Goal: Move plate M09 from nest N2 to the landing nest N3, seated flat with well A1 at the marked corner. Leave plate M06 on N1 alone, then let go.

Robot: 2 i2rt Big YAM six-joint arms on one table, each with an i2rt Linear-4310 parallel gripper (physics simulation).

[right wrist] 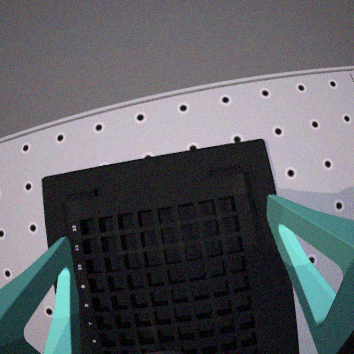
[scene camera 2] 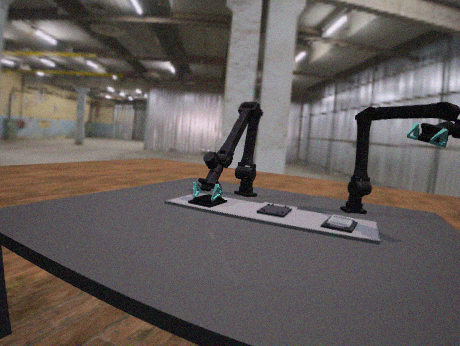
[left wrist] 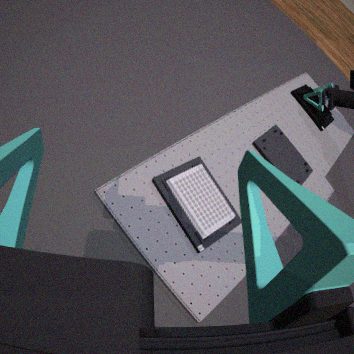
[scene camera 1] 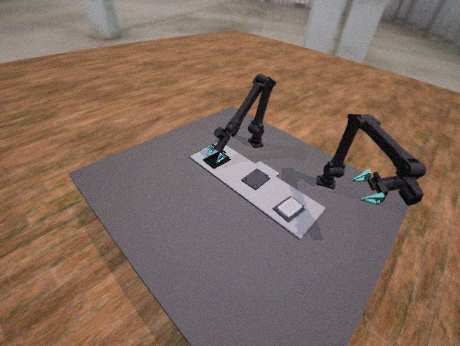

Labels:
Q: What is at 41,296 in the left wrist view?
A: My left gripper.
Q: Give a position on a black well plate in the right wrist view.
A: At 179,261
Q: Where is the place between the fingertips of my left gripper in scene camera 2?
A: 418,138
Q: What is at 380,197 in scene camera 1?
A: My left gripper.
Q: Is my right gripper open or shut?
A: Open.

